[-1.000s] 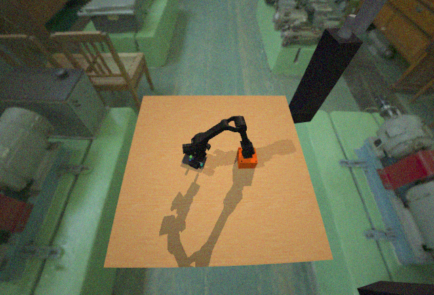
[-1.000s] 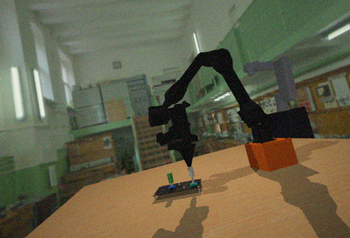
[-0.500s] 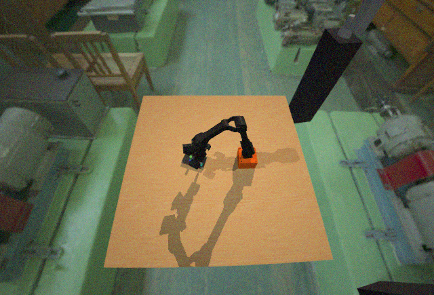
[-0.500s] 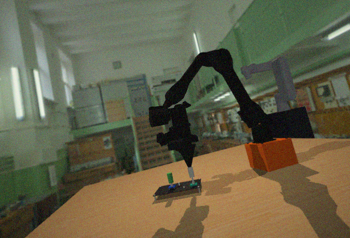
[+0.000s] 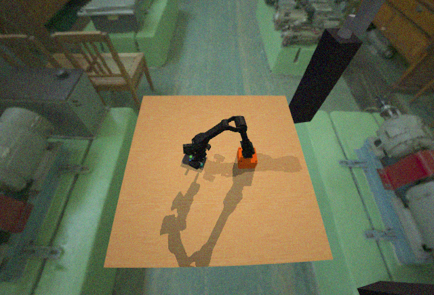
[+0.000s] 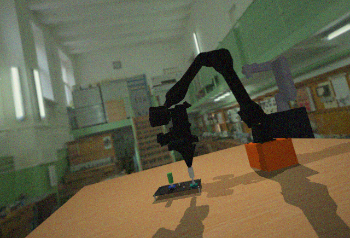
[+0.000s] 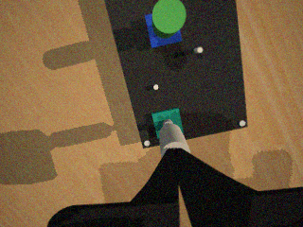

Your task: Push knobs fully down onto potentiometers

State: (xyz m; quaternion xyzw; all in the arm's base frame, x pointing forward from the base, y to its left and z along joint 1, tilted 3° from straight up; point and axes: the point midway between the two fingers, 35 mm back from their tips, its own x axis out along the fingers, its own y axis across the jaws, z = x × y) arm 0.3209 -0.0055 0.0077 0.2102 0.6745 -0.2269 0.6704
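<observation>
My gripper tip is now 6 cm short of the green knob, 5 cm to the left of it and 3 cm above it.
</observation>
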